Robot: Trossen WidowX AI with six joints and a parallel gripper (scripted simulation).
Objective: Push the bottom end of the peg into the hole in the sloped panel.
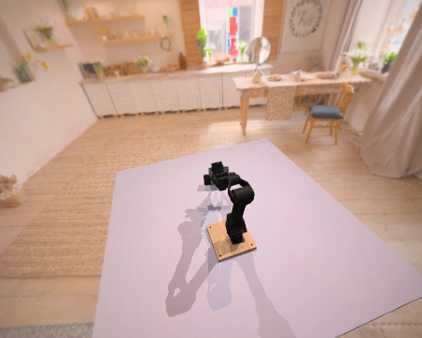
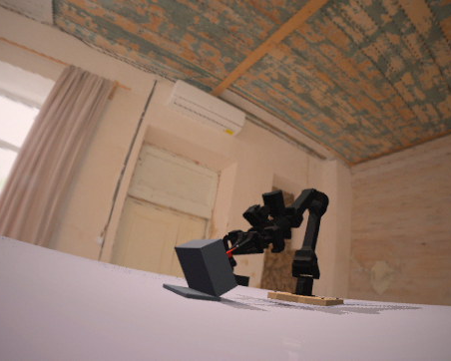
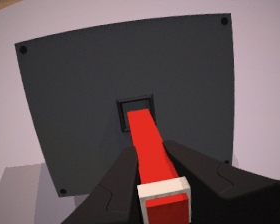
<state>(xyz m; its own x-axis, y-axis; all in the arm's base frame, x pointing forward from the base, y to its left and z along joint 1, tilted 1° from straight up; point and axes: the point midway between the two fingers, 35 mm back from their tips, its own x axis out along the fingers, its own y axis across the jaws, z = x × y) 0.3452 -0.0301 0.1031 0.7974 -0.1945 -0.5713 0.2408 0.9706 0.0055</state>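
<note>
Right now the dark grey sloped panel is 6 cm ahead of my gripper tip, 4 cm below it and 2 cm to the right of it. From my gripper tip the other things lie so: red peg 1 cm behind, 1 cm above.
</note>
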